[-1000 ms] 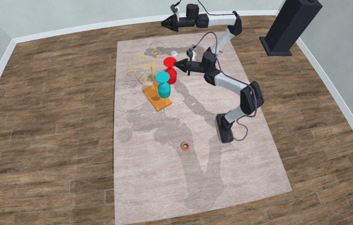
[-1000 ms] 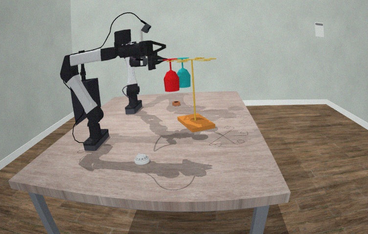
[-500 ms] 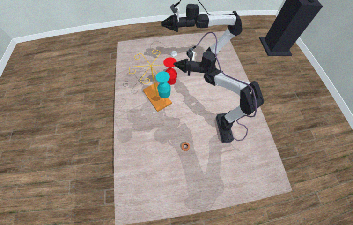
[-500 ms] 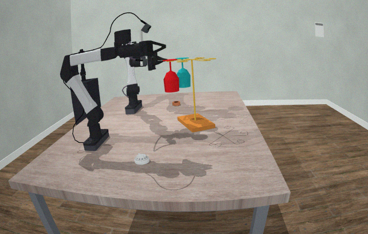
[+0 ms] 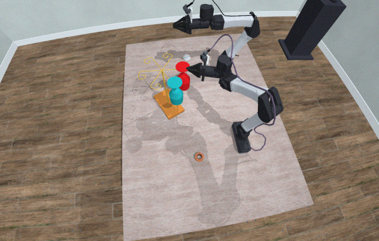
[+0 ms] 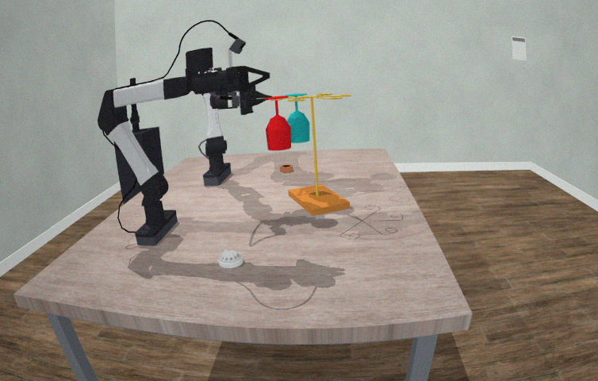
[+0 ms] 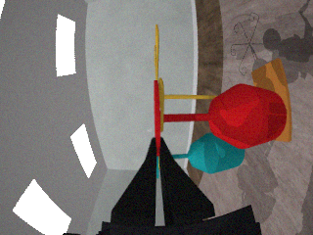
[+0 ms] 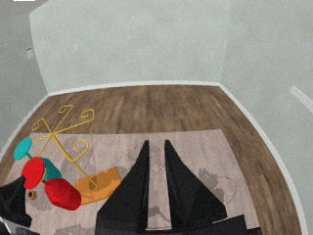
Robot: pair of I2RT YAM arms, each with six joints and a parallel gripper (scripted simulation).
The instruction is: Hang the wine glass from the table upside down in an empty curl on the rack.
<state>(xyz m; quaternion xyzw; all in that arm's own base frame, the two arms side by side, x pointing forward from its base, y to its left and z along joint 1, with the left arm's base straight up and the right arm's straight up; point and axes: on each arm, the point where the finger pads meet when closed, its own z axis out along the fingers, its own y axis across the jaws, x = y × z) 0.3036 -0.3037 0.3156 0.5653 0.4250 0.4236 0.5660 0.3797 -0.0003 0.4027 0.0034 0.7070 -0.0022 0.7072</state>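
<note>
The red wine glass lies 30 mm ahead of my left hand, 20 mm to the right of it and 70 mm below it. The rest, counted from my left hand: teal glass: 70 mm ahead, 90 mm to the left, 70 mm below; yellow wire rack: 140 mm ahead, 170 mm below; white dial: 20 mm behind, 450 mm to the right, 340 mm below.
</note>
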